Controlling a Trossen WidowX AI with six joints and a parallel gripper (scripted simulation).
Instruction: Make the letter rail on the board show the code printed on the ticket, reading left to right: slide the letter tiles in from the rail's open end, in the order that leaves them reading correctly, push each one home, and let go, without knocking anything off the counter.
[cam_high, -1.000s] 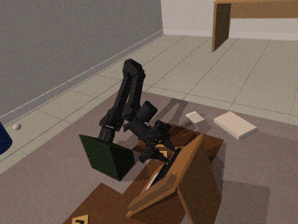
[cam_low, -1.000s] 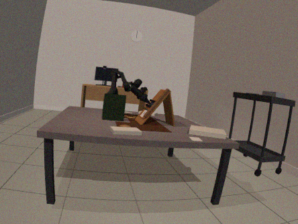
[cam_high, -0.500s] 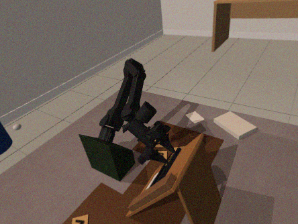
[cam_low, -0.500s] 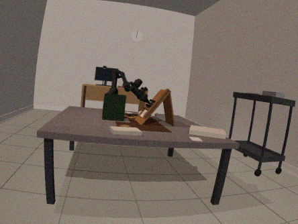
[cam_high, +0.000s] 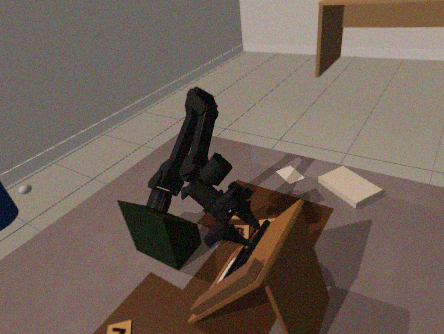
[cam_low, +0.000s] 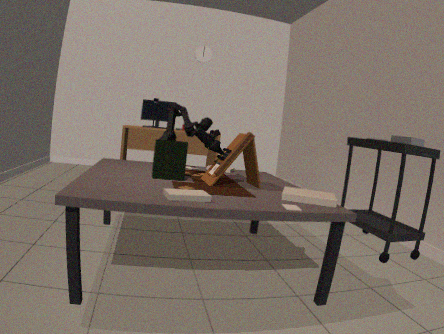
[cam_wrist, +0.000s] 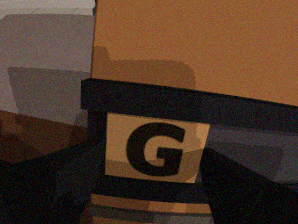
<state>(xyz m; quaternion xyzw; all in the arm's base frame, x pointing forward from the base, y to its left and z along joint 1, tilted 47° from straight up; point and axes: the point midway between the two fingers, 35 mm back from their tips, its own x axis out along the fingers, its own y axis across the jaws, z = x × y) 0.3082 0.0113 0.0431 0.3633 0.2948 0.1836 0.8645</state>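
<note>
My gripper tip is now 8 cm above the white ticket, 6 cm to the left of it and 5 cm past it. Also, from my gripper tip: brown mat 16 cm below, 13 cm behind, 3 cm to the right; then tan letter tile right at my gripper tip.
</note>
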